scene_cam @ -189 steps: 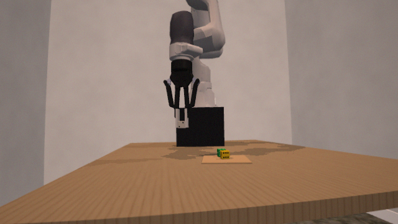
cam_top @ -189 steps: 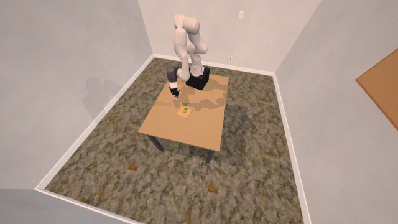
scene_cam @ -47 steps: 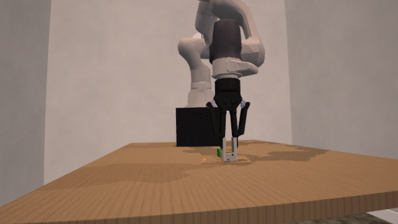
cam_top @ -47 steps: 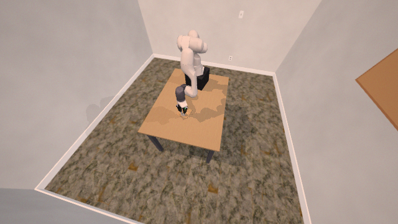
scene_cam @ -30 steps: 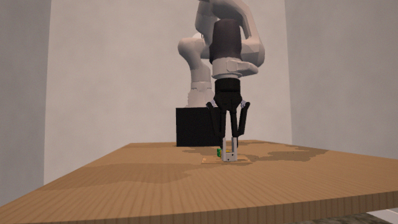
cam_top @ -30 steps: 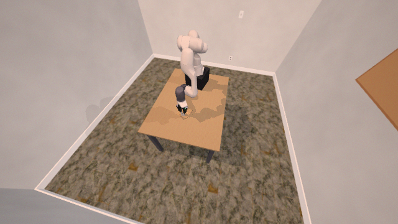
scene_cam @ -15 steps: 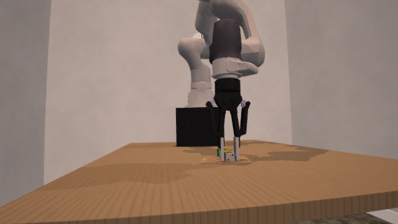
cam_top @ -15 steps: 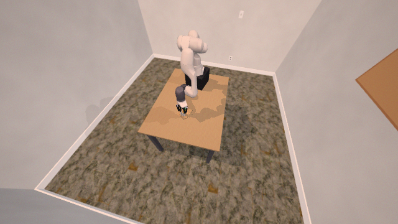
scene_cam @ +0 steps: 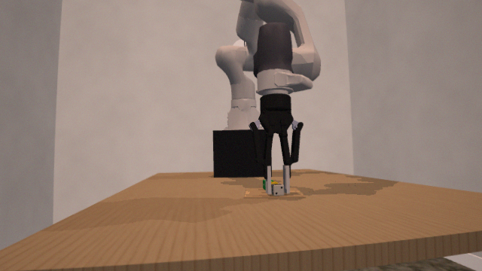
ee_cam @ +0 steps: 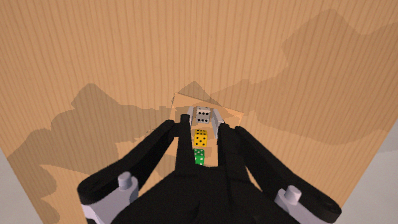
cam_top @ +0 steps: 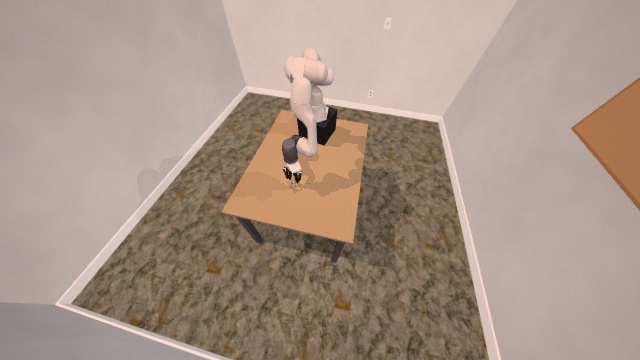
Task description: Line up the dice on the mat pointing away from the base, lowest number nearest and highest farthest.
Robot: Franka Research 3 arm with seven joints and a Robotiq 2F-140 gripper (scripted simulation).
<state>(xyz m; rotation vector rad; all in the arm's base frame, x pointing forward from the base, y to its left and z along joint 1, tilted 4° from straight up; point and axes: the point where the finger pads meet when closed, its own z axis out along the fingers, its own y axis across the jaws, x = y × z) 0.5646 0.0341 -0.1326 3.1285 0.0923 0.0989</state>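
My gripper is now 20 mm above the white die. The rest, counted from my hand: tan mat: 50 mm behind, 40 mm below; green die: 90 mm behind, 20 mm below, 10 mm to the right; yellow die: 50 mm behind, 20 mm below.
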